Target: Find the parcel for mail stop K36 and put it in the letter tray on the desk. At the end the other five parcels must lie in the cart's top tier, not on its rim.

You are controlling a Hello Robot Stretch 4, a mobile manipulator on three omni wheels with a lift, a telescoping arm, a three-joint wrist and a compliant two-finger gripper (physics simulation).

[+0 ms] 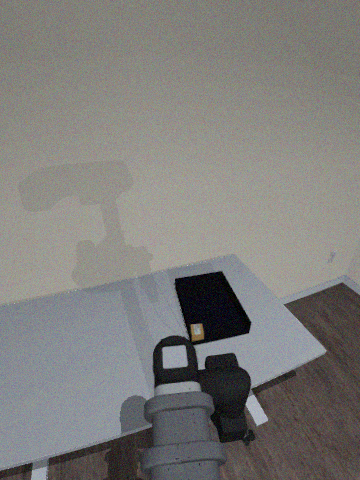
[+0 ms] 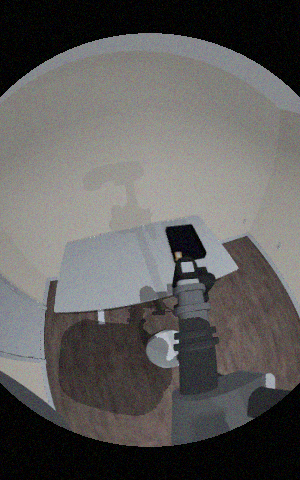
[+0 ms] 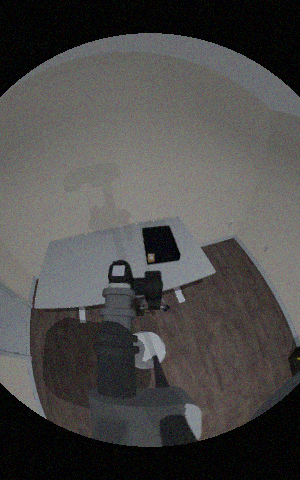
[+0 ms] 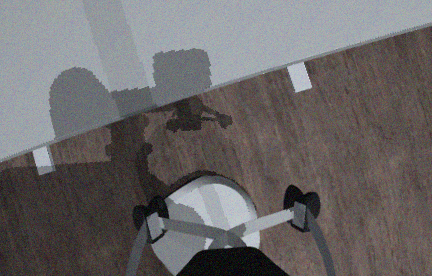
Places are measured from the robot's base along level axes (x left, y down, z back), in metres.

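Where they show: gripper, fingertip midpoint: (image 3: 152, 309) (image 4: 225, 206); robot's base, link origin: (image 2: 166, 347) (image 3: 144, 348) (image 4: 208, 222).
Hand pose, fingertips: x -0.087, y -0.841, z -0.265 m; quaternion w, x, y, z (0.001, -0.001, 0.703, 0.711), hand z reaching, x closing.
Each offset is from my fingertips to the top centre of the thing. Level surfaces: height alone.
A small orange-brown parcel @(dx -0.008, dy +0.096, dz -0.429 m) (image 1: 197, 332) (image 2: 178, 256) (image 3: 151, 258) with a white label lies in the near left corner of the black letter tray @(dx -0.087, dy +0.078, dz -0.580 m) (image 1: 212, 305) (image 2: 187, 242) (image 3: 162, 245). The label is too small to read now. The tray sits near the right end of the light grey desk @(dy +0.148 m) (image 1: 75, 350) (image 2: 100, 270) (image 3: 75, 270) (image 4: 250, 30). My gripper (image 4: 225, 206) (image 3: 153, 309) is open, with nothing between its fingertips. It hangs in front of the desk's near edge, apart from the tray and parcel. The cart and the other five parcels do not show.
A light round object (image 4: 225, 197) (image 2: 161, 348) (image 3: 154, 345) is low down beneath the gripper. White desk legs (image 4: 299, 77) (image 3: 180, 295) show at the desk's near edge. A wall stands behind the desk. A dark object with a yellow mark (image 3: 297, 358) shows at the far right.
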